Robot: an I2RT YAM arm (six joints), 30 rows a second.
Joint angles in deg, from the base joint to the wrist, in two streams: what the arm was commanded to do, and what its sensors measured. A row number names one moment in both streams.
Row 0, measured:
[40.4, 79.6, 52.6, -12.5, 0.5, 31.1]
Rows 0 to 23, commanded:
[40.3, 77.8, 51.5, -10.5, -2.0, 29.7]
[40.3, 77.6, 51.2, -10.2, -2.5, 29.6]
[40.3, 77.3, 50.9, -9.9, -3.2, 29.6]
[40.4, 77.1, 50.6, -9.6, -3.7, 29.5]
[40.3, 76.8, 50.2, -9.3, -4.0, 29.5]
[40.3, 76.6, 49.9, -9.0, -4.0, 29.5]
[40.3, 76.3, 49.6, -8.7, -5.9, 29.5]
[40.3, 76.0, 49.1, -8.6, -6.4, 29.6]
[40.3, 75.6, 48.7, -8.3, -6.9, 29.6]
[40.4, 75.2, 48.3, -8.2, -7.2, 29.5]
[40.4, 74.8, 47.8, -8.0, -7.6, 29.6]
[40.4, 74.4, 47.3, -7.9, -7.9, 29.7]
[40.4, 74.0, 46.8, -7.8, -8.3, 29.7]
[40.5, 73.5, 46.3, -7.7, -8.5, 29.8]
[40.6, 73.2, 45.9, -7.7, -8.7, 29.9]
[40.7, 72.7, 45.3, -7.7, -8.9, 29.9]
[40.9, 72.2, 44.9, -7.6, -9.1, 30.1]
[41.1, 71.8, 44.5, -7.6, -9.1, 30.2]
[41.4, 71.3, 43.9, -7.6, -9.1, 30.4]
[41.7, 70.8, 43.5, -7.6, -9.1, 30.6]
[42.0, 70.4, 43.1, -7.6, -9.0, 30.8]
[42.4, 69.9, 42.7, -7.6, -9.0, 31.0]
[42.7, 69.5, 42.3, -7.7, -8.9, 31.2]
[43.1, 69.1, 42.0, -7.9, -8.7, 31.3]
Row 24, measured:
[42.1, 70.9, 42.8, -8.5, -8.3, 31.2]
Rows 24 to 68, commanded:
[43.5, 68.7, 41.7, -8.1, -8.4, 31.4]
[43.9, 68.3, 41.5, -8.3, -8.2, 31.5]
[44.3, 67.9, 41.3, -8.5, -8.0, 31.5]
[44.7, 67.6, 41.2, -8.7, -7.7, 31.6]
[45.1, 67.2, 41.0, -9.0, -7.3, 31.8]
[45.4, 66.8, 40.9, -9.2, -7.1, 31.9]
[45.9, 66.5, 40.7, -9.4, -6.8, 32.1]
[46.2, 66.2, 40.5, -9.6, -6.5, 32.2]
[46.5, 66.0, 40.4, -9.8, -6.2, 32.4]
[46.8, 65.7, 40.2, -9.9, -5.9, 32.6]
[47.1, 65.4, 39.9, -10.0, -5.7, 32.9]
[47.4, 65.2, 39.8, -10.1, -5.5, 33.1]
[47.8, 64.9, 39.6, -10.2, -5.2, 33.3]
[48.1, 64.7, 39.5, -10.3, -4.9, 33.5]
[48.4, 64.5, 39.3, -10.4, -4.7, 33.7]
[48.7, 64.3, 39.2, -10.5, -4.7, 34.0]
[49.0, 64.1, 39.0, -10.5, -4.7, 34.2]
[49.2, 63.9, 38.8, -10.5, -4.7, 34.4]
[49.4, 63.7, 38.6, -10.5, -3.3, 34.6]
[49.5, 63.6, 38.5, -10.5, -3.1, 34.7]
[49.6, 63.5, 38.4, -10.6, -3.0, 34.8]
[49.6, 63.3, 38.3, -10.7, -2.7, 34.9]
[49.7, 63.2, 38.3, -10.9, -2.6, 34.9]
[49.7, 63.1, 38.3, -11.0, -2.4, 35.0]
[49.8, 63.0, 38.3, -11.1, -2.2, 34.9]
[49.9, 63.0, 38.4, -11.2, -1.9, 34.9]
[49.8, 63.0, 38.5, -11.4, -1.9, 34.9]
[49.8, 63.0, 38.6, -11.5, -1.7, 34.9]
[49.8, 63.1, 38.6, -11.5, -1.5, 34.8]
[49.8, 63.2, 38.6, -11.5, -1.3, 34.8]
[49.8, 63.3, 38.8, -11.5, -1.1, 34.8]
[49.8, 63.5, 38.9, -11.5, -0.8, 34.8]
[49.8, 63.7, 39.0, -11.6, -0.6, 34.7]
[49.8, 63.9, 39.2, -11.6, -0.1, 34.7]
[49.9, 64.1, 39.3, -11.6, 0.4, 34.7]
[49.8, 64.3, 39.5, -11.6, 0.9, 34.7]
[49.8, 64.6, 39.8, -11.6, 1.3, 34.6]
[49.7, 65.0, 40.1, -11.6, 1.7, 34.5]
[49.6, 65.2, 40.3, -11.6, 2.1, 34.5]
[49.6, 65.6, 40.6, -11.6, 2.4, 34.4]
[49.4, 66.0, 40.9, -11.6, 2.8, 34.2]
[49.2, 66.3, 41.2, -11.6, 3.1, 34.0]
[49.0, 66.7, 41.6, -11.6, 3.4, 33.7]
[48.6, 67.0, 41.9, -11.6, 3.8, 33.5]
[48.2, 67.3, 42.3, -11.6, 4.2, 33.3]
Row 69, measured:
[48.9, 66.5, 39.8, -11.3, 1.6, 33.2]
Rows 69 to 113, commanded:
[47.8, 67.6, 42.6, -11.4, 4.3, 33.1]
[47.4, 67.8, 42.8, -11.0, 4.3, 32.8]
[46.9, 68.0, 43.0, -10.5, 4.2, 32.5]
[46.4, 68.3, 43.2, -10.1, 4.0, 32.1]
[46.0, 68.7, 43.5, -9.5, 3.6, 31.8]
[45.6, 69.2, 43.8, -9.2, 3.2, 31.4]
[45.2, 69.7, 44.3, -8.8, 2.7, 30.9]
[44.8, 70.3, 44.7, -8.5, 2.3, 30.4]
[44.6, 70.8, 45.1, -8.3, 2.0, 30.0]
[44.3, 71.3, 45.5, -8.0, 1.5, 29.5]
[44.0, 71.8, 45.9, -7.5, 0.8, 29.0]
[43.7, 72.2, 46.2, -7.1, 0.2, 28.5]
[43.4, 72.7, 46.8, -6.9, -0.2, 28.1]
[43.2, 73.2, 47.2, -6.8, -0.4, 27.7]
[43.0, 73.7, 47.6, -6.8, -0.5, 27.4]
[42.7, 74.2, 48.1, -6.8, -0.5, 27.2]
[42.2, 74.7, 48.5, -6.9, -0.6, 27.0]
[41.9, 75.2, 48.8, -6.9, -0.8, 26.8]
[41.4, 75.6, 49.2, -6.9, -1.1, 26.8]
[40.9, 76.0, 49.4, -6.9, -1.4, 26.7]
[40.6, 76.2, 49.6, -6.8, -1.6, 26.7]
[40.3, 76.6, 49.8, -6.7, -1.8, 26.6]
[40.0, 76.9, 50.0, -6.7, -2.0, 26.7]
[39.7, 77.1, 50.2, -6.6, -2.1, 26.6]
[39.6, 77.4, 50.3, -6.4, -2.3, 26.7]
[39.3, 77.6, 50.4, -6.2, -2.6, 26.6]
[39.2, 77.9, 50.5, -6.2, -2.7, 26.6]
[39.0, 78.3, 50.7, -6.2, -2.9, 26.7]
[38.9, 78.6, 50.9, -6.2, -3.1, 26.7]
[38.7, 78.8, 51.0, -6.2, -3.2, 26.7]
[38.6, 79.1, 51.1, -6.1, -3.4, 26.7]
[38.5, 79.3, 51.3, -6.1, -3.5, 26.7]
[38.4, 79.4, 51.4, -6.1, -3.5, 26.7]
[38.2, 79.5, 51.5, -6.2, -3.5, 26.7]
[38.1, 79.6, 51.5, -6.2, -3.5, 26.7]
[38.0, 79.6, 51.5, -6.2, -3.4, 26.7]
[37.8, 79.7, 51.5, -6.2, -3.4, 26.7]
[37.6, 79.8, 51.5, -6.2, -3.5, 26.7]
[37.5, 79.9, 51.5, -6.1, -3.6, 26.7]
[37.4, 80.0, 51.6, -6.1, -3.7, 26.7]
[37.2, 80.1, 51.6, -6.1, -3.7, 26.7]
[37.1, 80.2, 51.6, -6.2, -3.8, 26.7]
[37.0, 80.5, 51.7, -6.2, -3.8, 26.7]
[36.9, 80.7, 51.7, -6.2, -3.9, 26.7]
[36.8, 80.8, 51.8, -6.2, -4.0, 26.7]
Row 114, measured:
[37.2, 79.9, 50.1, -6.8, -3.3, 28.2]
